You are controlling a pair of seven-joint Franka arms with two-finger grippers.
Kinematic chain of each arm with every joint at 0, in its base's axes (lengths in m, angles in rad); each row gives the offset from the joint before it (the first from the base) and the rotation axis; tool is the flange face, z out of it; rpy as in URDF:
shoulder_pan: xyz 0 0 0.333 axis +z
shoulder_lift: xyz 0 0 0 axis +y
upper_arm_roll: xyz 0 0 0.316 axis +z
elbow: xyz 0.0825 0 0 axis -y
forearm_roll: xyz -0.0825 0 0.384 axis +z
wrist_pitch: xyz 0 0 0 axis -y
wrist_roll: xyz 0.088 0 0 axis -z
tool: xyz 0 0 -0.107 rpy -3.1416 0 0
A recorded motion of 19 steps. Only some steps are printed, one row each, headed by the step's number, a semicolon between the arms.
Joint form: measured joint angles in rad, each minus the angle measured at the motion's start. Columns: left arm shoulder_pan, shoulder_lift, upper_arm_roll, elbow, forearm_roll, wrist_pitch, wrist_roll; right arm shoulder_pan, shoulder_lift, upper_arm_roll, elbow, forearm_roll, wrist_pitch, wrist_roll.
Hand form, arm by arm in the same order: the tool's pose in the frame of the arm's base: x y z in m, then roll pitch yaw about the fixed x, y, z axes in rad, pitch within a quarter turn. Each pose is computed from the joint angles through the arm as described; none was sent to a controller.
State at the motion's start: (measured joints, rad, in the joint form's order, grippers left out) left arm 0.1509 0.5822 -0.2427 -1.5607 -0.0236 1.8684 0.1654; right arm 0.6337 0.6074 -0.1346 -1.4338 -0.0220 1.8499 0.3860
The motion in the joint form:
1: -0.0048 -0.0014 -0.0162 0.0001 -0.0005 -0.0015 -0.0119; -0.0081 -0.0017 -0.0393 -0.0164 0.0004 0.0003 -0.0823
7: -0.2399 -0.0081 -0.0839 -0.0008 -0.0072 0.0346 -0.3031; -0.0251 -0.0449 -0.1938 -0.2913 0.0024 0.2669 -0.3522
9: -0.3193 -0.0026 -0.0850 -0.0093 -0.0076 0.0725 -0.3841; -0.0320 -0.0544 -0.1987 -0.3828 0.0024 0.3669 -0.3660
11: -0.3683 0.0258 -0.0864 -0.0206 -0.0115 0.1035 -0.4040; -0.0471 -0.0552 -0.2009 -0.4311 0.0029 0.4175 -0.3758
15: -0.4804 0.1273 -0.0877 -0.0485 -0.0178 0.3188 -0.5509; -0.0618 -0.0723 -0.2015 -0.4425 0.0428 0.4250 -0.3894
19: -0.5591 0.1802 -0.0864 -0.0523 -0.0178 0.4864 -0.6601; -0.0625 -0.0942 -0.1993 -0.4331 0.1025 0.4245 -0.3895
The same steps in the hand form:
1: 0.6642 -0.0546 0.2980 2.9371 0.2291 -0.2573; 0.6129 0.3176 0.3222 2.9676 0.1534 0.1632
7: 0.6244 -0.2461 0.3105 2.9659 0.2330 -0.2543; 0.6219 0.1977 0.2630 2.9468 0.1395 0.2792
9: 0.6047 -0.2966 0.3058 2.9789 0.2236 -0.2475; 0.6103 0.1811 0.2392 2.9508 0.1243 0.2850
11: 0.5885 -0.3273 0.2849 2.9740 0.2373 -0.2732; 0.6044 0.1653 0.2245 2.9523 0.1228 0.2785
15: 0.5554 -0.3977 0.2222 2.9535 0.1912 -0.2021; 0.6055 0.1564 0.2306 2.9863 0.1083 0.2511
19: 0.5330 -0.4448 0.1989 2.9166 0.1200 -0.1392; 0.6094 0.1612 0.2470 3.0371 0.0741 0.2163

